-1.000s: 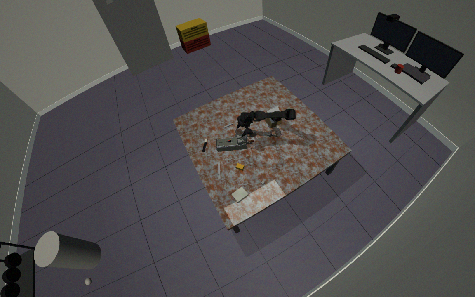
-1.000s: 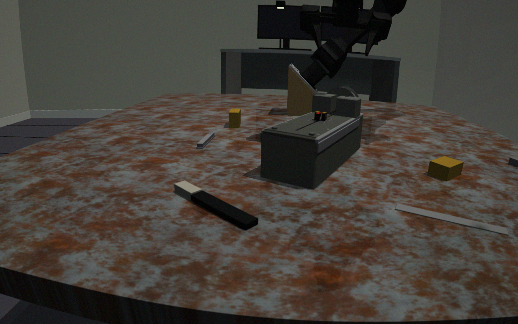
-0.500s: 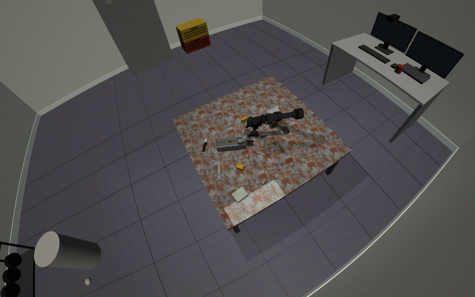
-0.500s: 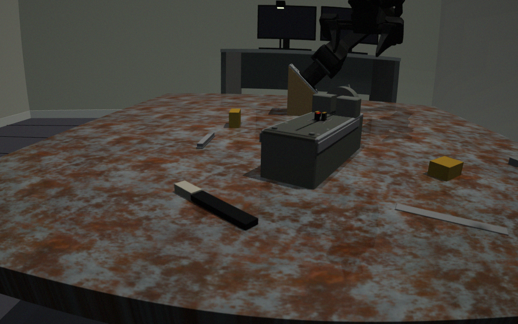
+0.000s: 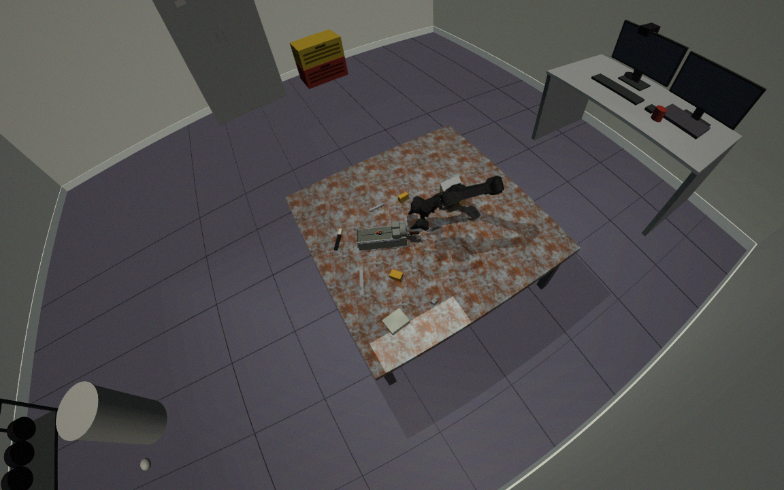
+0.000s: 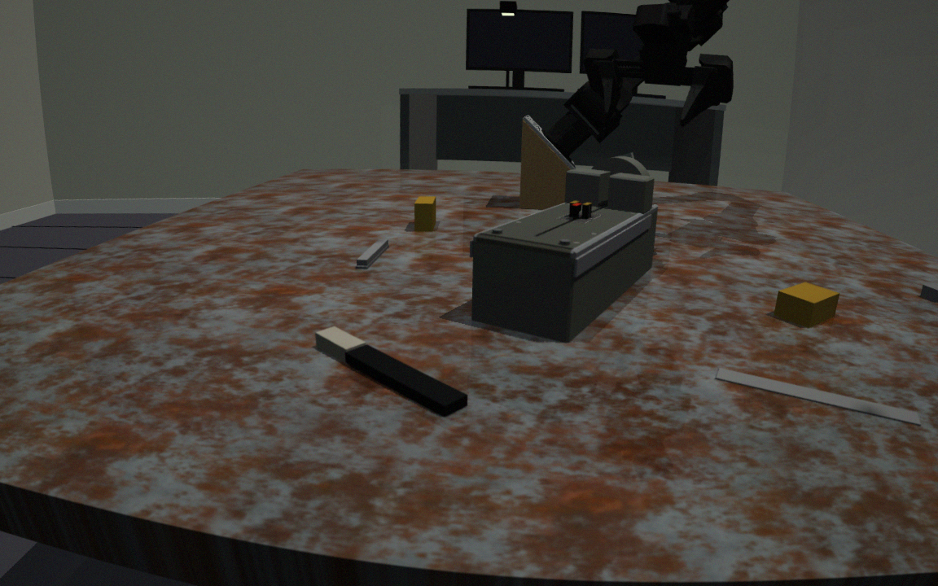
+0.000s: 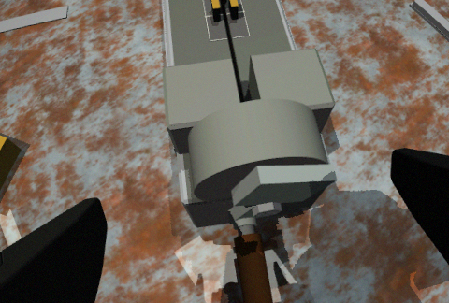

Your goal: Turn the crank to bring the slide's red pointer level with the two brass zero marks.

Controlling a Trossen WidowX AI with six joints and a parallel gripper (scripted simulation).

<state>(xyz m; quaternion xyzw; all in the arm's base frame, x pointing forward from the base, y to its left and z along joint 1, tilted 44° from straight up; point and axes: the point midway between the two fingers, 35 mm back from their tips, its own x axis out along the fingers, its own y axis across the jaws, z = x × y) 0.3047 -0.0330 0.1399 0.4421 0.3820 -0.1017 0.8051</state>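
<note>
Right now the brown crank handle is 2 cm behind my gripper tip, 1 cm to the left of it and 11 cm below it. Round my gripper tip: red pointer: 14 cm ahead, 10 cm to the right, 9 cm below; small grey bar: 3 cm ahead, 31 cm to the right, 17 cm below; grey strip: 35 cm ahead, 5 cm to the left, 17 cm below.
</note>
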